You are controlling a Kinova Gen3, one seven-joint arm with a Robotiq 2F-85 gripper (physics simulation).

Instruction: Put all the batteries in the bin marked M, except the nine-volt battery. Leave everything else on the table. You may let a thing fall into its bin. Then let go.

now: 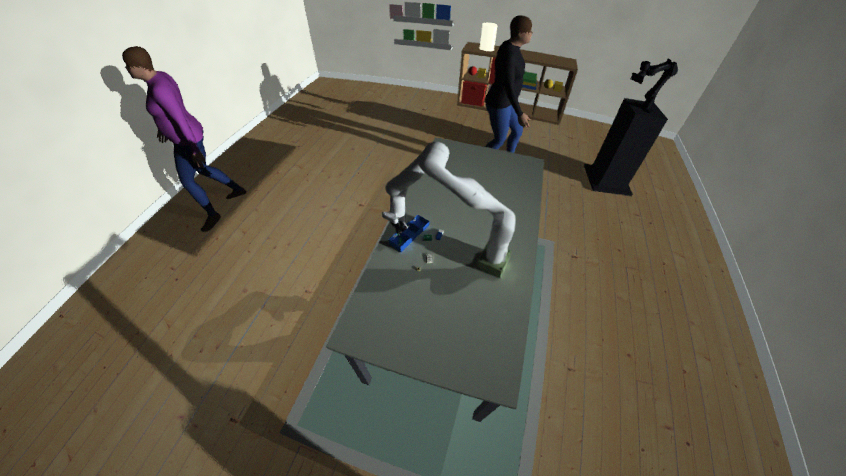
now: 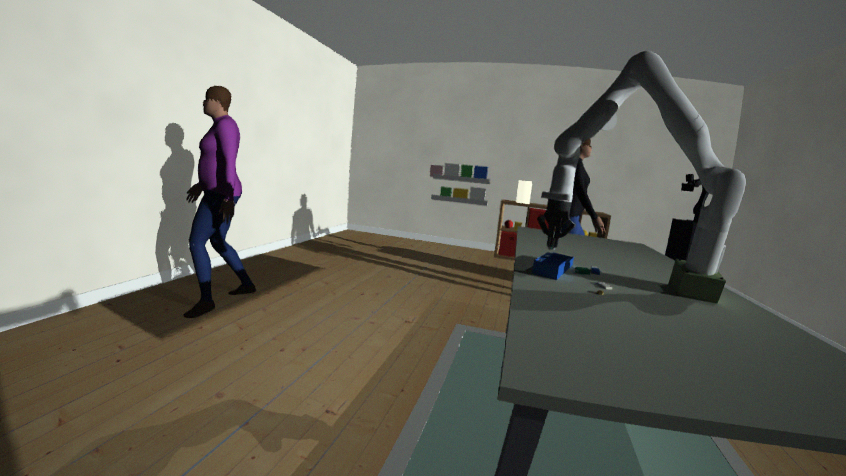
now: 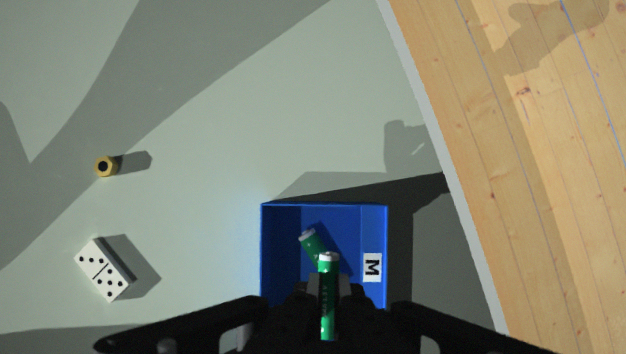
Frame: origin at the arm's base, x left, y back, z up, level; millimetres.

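Where they show: gripper, fingertip midpoint: (image 1: 399, 233) (image 2: 551, 248) (image 3: 328, 291); arm's base, link origin: (image 1: 495, 255) (image 2: 699, 269).
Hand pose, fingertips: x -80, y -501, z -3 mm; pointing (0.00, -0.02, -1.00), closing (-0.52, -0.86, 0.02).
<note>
Each offset is from my fingertips to the centre of the thing. "spot": to the spot under its first point. Level surfaces: height alone.
My gripper (image 1: 401, 229) (image 2: 551, 243) (image 3: 328, 291) is shut on a green AAA battery {dx +0, dy +0, dz +3 mm} (image 3: 328, 300) with a silver end. It holds the battery above the blue bin marked M {dx -69, dy +43, dz -64 mm} (image 1: 402, 243) (image 3: 280, 240), apart from the bin floor. Another green battery {dx +2, dy +2, dz -73 mm} (image 3: 312, 244) lies tilted inside that bin, partly hidden behind the held one. A green block-shaped thing {dx -55, dy +145, dz -78 mm} (image 1: 427, 237) (image 2: 582, 270), which looks like the nine-volt battery, lies on the table. A small blue thing {dx -88, dy +210, dz -80 mm} (image 1: 439, 235) (image 2: 595, 271) lies beside it, too small to identify.
A second blue bin {spot: dx -165, dy +97, dz -80 mm} (image 1: 421, 222) stands beyond the M bin. A white domino {dx +79, dy +172, dz -83 mm} (image 1: 428, 258) (image 2: 604, 285) (image 3: 104, 270) and a brass hex standoff {dx +154, dy +125, dz -83 mm} (image 1: 417, 268) (image 2: 600, 292) (image 3: 105, 166) are on the table {dz -87 mm} (image 1: 437, 331). The table edge (image 3: 440, 145) runs close beside the M bin.
</note>
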